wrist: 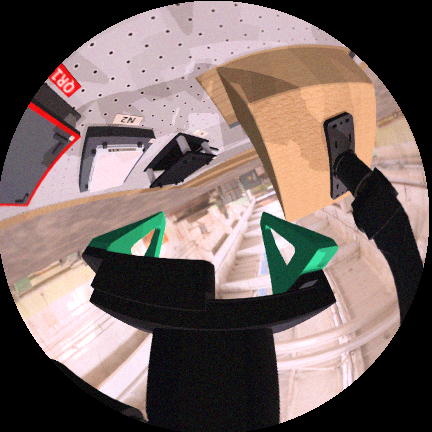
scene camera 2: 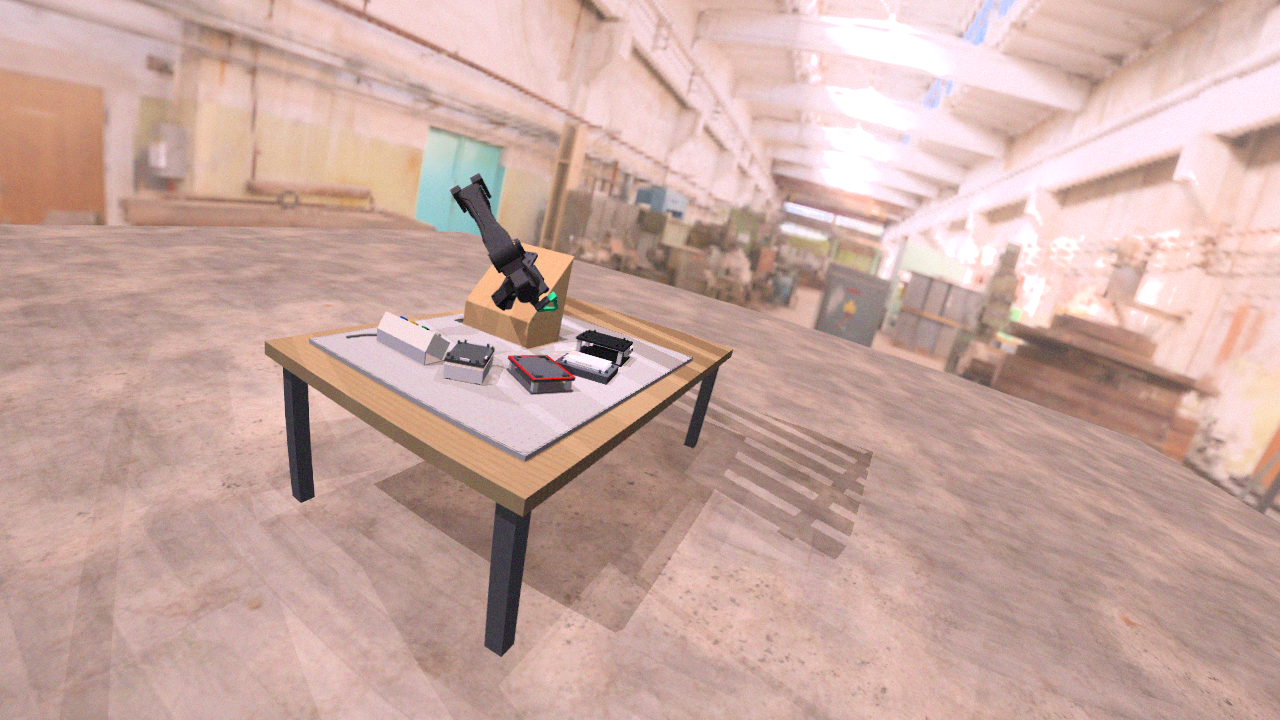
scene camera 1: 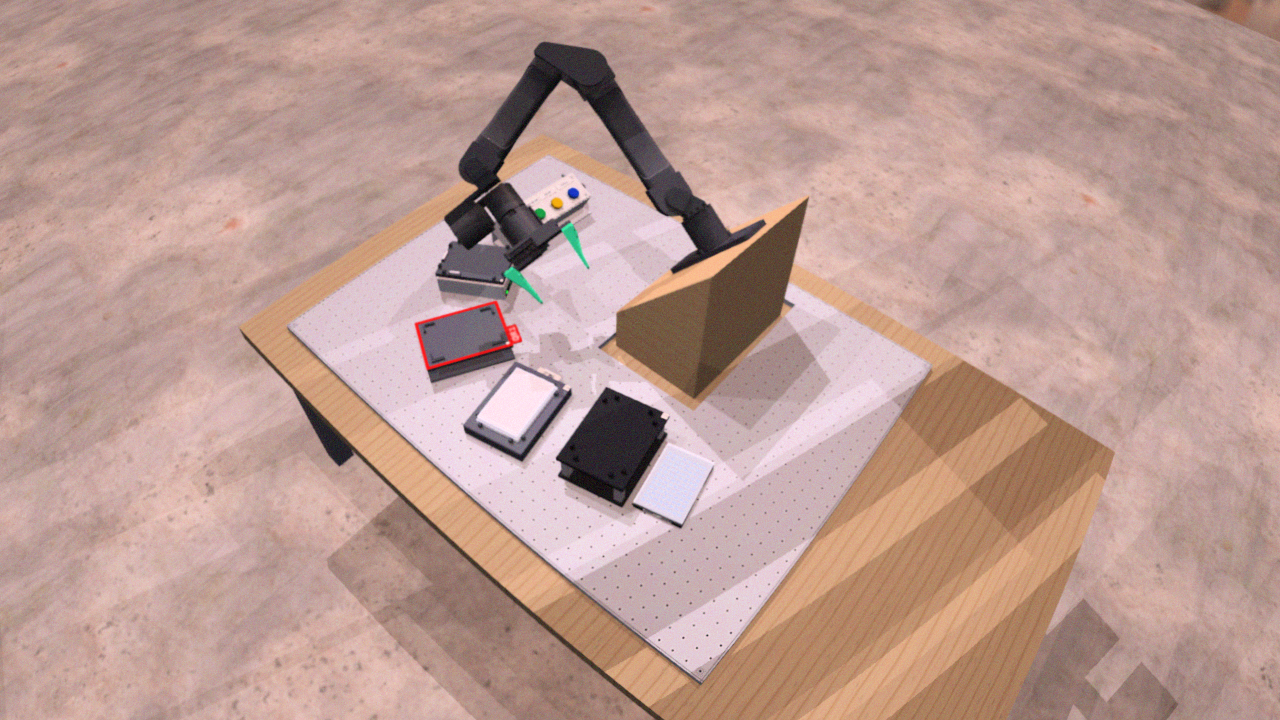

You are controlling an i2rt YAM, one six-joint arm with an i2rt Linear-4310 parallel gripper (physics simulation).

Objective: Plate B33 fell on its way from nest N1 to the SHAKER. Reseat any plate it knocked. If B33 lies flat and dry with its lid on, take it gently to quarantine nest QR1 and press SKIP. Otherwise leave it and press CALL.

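Frame: origin at the arm's base, x left, y back, z up, level; centimetres.
Seen in the pictures: gripper, between the fingertips: point(wrist: 212, 216) point(scene camera 2: 549, 298) point(scene camera 1: 565, 285); arm's base, origin of its link: point(wrist: 340, 161) point(scene camera 1: 718, 249).
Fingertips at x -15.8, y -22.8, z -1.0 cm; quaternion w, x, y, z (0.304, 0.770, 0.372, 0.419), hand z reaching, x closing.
Pixels of each thing's top centre, then the offset from my fingertips to it. "*": a spot on its surface instead. Level surfaces: height alone.
- pale plate, centre of its top: point(scene camera 1: 674, 481) dx +31.2, dy -11.1, dz -16.6 cm
- black raised nest N1, centre of its top: point(scene camera 1: 613, 432) point(wrist: 183, 174) point(scene camera 2: 605, 336) dx +19.7, dy -12.2, dz -11.4 cm
- white plate, centre of its top: point(scene camera 1: 516, 400) point(wrist: 112, 172) point(scene camera 2: 588, 359) dx +1.3, dy -15.6, dz -14.4 cm
- nest N2, centre of its top: point(scene camera 1: 516, 402) point(wrist: 111, 170) point(scene camera 2: 588, 360) dx +1.3, dy -15.6, dz -14.8 cm
- Red-rimmed nest QR1, centre of its top: point(scene camera 1: 462, 331) point(scene camera 2: 541, 364) dx -16.9, dy -10.5, dz -13.6 cm
- likely shaker, a spot on its surface: point(scene camera 1: 474, 284) * dx -24.9, dy +0.4, dz -14.6 cm
- white button box, centre of its top: point(scene camera 1: 540, 197) point(scene camera 2: 413, 321) dx -28.8, dy +25.1, dz -9.8 cm
- perforated mat, height of its surface: dz -18.2 cm
- wooden table, height of its surface: dz -19.5 cm
A pale plate point(scene camera 1: 675, 485), likely B33, lies flat on the mat beside black raised nest N1 point(scene camera 1: 613, 438) point(scene camera 2: 605, 340) point(wrist: 186, 167); its label is unreadable, and I cannot tell about lid or wetness. A white plate point(scene camera 1: 519, 402) point(scene camera 2: 588, 360) point(wrist: 112, 167) sits in nest N2 point(scene camera 1: 494, 439) point(wrist: 117, 132), perhaps slightly askew. Red-rimmed nest QR1 point(scene camera 1: 463, 335) point(scene camera 2: 541, 368) point(wrist: 27, 155) holds no plate. The likely shaker point(scene camera 1: 474, 284) point(scene camera 2: 468, 365) is a grey box with a dark top. My gripper point(scene camera 1: 564, 284) point(wrist: 212, 216) is open and empty, high above the mat.
A white button box point(scene camera 1: 559, 198) point(scene camera 2: 407, 339) with green, yellow and blue buttons stands beyond the shaker; its captions are unreadable. The wooden wedge point(scene camera 1: 707, 313) point(scene camera 2: 510, 317) point(wrist: 300, 145) carries the arm base. The perforated mat point(scene camera 1: 662, 617) point(scene camera 2: 510, 429) covers part of the wooden table point(scene camera 1: 966, 537).
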